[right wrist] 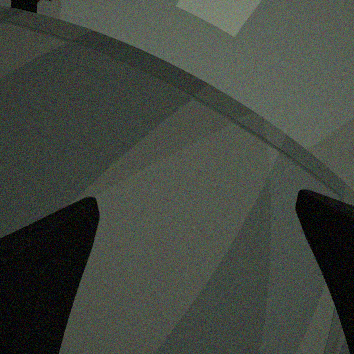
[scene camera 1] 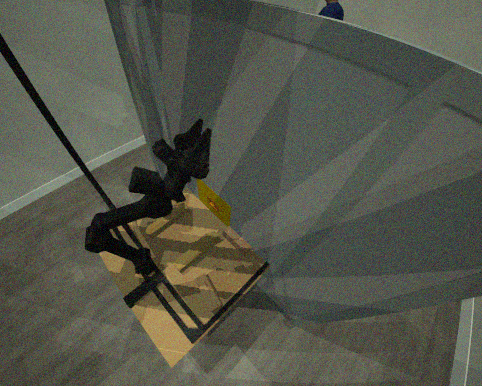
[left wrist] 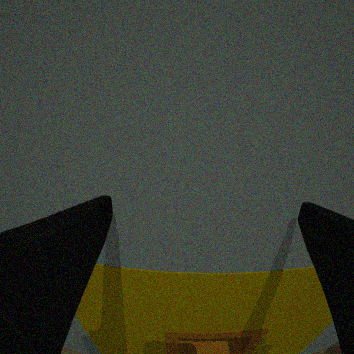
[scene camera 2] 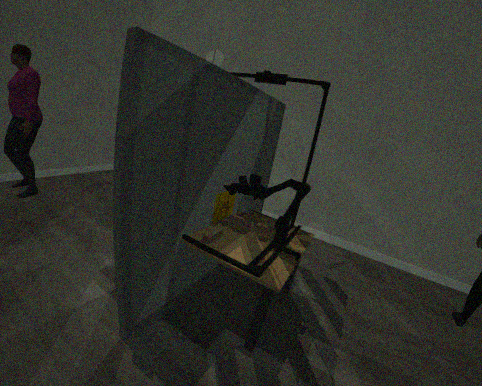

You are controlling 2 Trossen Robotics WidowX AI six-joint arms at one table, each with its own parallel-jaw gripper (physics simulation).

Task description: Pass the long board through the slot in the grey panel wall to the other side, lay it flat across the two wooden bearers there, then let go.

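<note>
The grey panel wall [scene camera 1: 340,150] [scene camera 2: 160,150] [right wrist: 170,240] stands upright beside the wooden table. A yellow plate [scene camera 1: 223,210] [scene camera 2: 225,204] [left wrist: 200,295] stands at the wall; orange-brown surfaces show low in it in the left wrist view, perhaps through the slot. My left gripper [scene camera 2: 228,188] [left wrist: 209,210] is open and empty, facing the wall just above the yellow plate. My right gripper [scene camera 1: 204,126] [right wrist: 200,204] is open and empty, raised above the table in front of the wall. Narrow strips lie on the table in scene camera 1; I cannot tell board, bearers and shadows apart.
The wooden table [scene camera 1: 171,345] [scene camera 2: 278,280] has a dark frame along its edges. A black pole [scene camera 1: 60,130] [scene camera 2: 316,135] rises beside each arm. A person in a magenta top [scene camera 2: 24,95] stands beyond the wall; a figure in blue [scene camera 1: 333,11] shows past its top edge.
</note>
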